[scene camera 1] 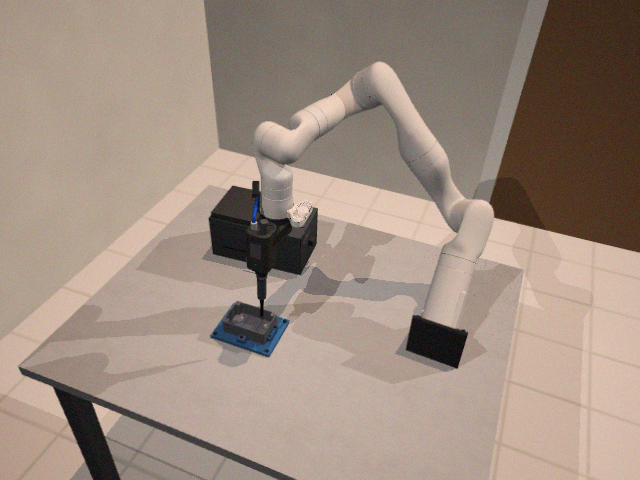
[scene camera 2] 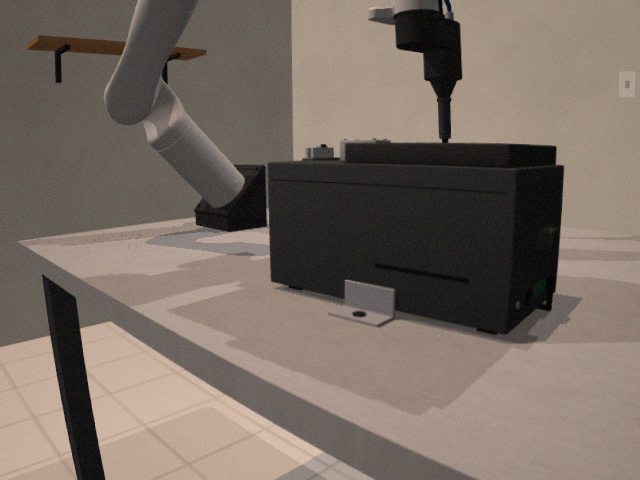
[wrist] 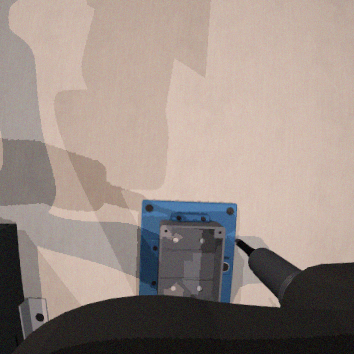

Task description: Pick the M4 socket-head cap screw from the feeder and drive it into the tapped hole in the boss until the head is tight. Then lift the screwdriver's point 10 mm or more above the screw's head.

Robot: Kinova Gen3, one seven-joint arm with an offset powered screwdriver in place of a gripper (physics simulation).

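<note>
My screwdriver points straight down, with its dark tip above the grey open-topped box in scene camera 1; the exact gap is unclear. I cannot tell whether a screw is on the tip. The grey box sits on a blue plate. A small round boss with a dark hole stands beside the box's front wall. In the wrist view the tip appears a little above and right of the boss. The black feeder stands behind; its screw outlet shows no detail.
A metal bracket stands at the feeder's foot. The arm's black base is on the right part of the table in scene camera 1. A wooden shelf hangs on the wall. The tool's dark housing covers the wrist view's bottom.
</note>
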